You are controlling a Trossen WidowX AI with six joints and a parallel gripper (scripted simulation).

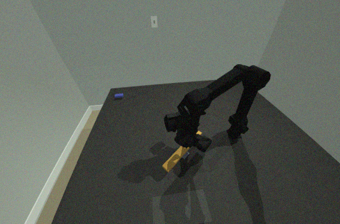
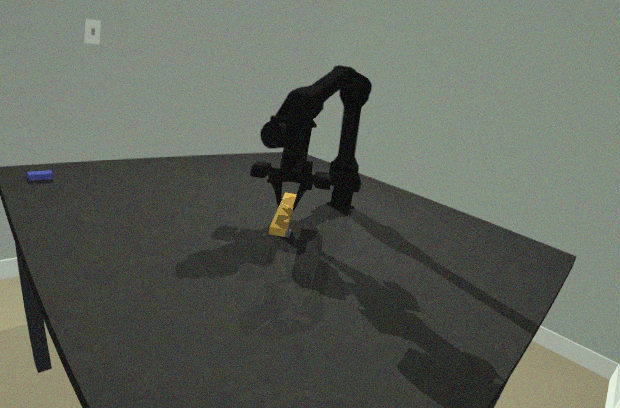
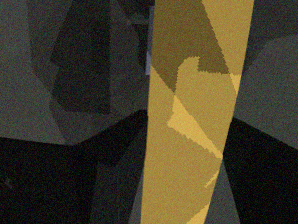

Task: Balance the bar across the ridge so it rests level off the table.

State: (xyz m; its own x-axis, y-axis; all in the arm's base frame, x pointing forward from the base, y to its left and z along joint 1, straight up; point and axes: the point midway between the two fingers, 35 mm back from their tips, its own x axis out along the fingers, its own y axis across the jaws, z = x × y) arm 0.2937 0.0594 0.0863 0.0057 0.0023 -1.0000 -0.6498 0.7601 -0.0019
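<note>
My gripper tip is now 2 cm short of the yellow bar and 2 cm to the right of it. Round my gripper tip: small blue block: 45 cm ahead, 56 cm to the right, 4 cm below.
</note>
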